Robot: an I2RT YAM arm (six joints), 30 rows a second.
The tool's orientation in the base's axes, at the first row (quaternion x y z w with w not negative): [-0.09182 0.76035 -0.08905 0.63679]
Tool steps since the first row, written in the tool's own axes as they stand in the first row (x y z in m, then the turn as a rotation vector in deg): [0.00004 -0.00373 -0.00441 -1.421 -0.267 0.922]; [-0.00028 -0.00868 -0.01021 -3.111 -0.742 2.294]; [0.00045 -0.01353 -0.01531 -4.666 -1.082 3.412]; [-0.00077 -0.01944 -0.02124 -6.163 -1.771 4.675]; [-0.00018 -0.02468 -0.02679 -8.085 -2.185 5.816]
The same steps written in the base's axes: [-0.00425 -0.00354 0.00167 1.160 0.084 1.261]; [-0.00978 -0.00814 0.00422 2.814 0.027 2.752]; [-0.01480 -0.01292 0.00564 4.191 0.071 4.124]; [-0.02027 -0.01822 0.00932 5.711 -0.240 5.505]; [-0.02570 -0.02333 0.01104 7.176 -0.175 7.242]
